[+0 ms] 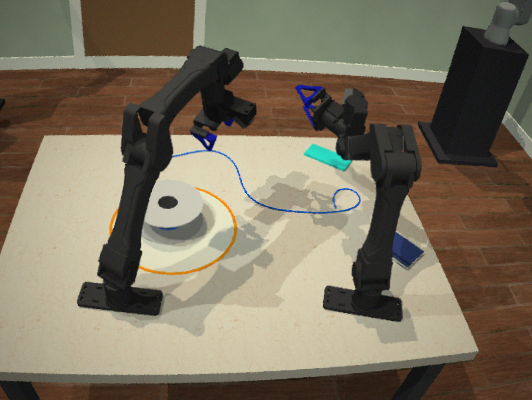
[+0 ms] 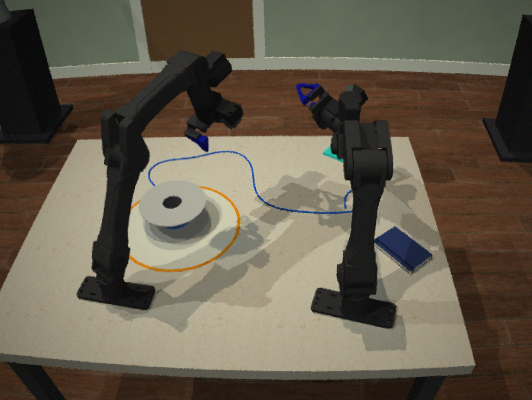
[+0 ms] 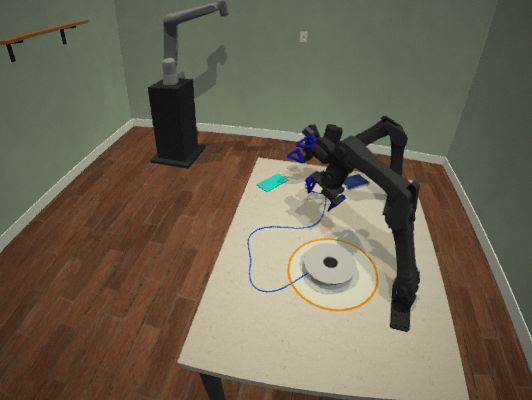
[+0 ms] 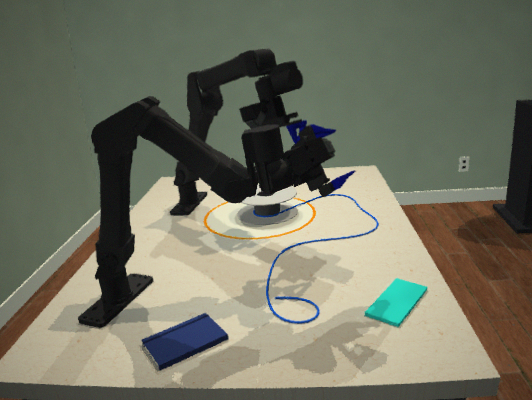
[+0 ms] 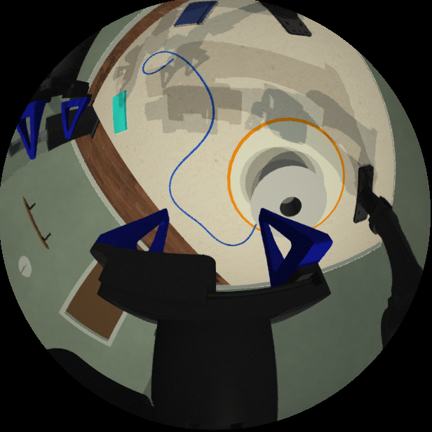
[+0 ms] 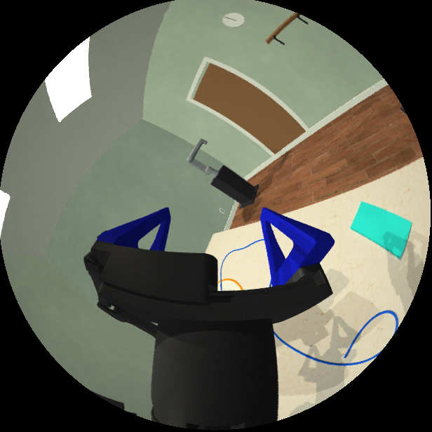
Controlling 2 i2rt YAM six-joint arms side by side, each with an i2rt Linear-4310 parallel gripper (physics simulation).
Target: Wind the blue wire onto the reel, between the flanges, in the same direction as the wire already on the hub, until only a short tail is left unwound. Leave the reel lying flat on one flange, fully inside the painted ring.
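Frame: origin at the left arm's base, x left, y back, z up, level; millimetres.
Seen in the pictures: left gripper, fingertip midpoint: (image 1: 218, 137) (image 2: 217, 138) (image 3: 318, 201); right gripper, fingertip midpoint: (image 1: 301, 96) (image 2: 304, 94) (image 3: 291, 150) (image 4: 344, 151); left arm's base, link origin: (image 1: 119, 299) (image 2: 115, 293) (image 3: 400, 306) (image 4: 189, 204); right arm's base, link origin: (image 1: 362, 304) (image 2: 353, 309) (image 3: 391, 205) (image 4: 118, 300).
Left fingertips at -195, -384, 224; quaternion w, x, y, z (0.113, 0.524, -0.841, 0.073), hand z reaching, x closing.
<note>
Pixels of each thing's top centre, then the offset from my left fingertips to it, as dx, dy, dz.
- pale grey reel, top centre: (image 1: 167, 202) (image 2: 172, 202) (image 4: 265, 193) (image 3: 330, 262) +122, +93, -159
- turquoise flat block, top centre: (image 4: 397, 299) (image 1: 328, 156) (image 3: 272, 181) -353, -272, -216
- dark blue book, top centre: (image 4: 184, 337) (image 2: 402, 247) (image 1: 396, 245) (image 3: 354, 181) -518, +128, -212
The pale grey reel (image 1: 190, 205) (image 2: 192, 207) (image 3: 345, 265) (image 5: 305, 185) lies flat on one flange inside the orange painted ring (image 1: 236, 227) (image 3: 377, 275) (image 5: 228, 175). Some blue wire shows at its hub. The loose blue wire (image 1: 300, 211) (image 3: 249, 260) (image 5: 214, 112) leaves the reel, curves along the table and ends in a small loop. My left gripper (image 1: 220, 135) (image 3: 320, 201) (image 5: 213, 213) is open and empty, above the table beyond the reel. My right gripper (image 1: 301, 97) (image 4: 345, 151) (image 6: 215, 212) is open and empty, raised high near the table's far edge.
A turquoise flat block (image 1: 327, 157) (image 4: 397, 302) (image 6: 381, 229) lies near the wire's looped end. A dark blue book (image 2: 402, 249) (image 4: 185, 341) lies beside the right arm's base. The left arm's base (image 1: 120, 299) stands near the ring.
</note>
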